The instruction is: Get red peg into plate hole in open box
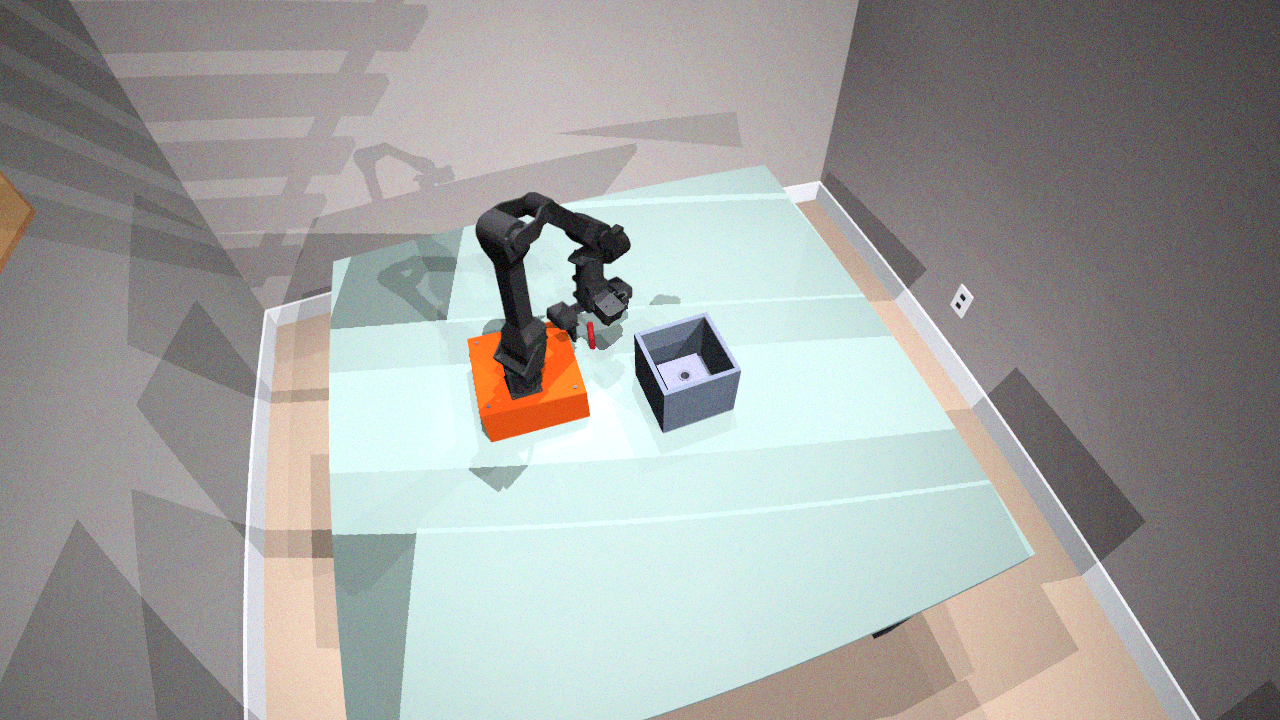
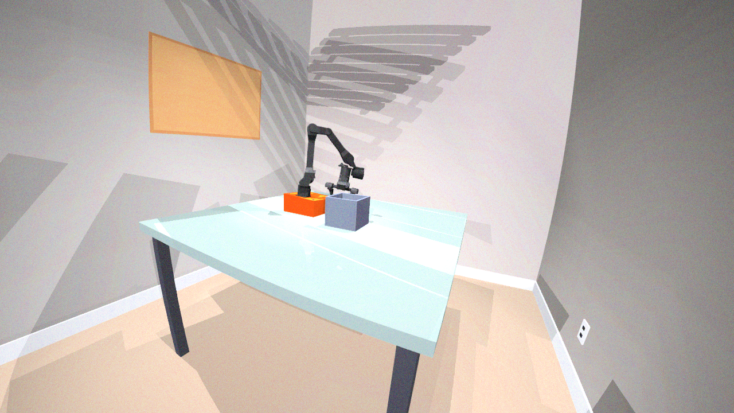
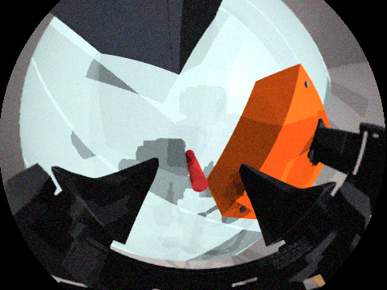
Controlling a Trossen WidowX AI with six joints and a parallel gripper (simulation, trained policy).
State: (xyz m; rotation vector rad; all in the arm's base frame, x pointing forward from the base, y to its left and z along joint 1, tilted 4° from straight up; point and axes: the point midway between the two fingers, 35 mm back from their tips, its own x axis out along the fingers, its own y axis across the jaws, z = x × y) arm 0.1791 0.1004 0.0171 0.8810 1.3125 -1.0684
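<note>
Now: the red peg 10 mm to the left of my gripper tip and 20 mm below it. The rest, counted from my gripper tip: pale plate (140 mm ahead, 180 mm to the right, 10 mm below).
</note>
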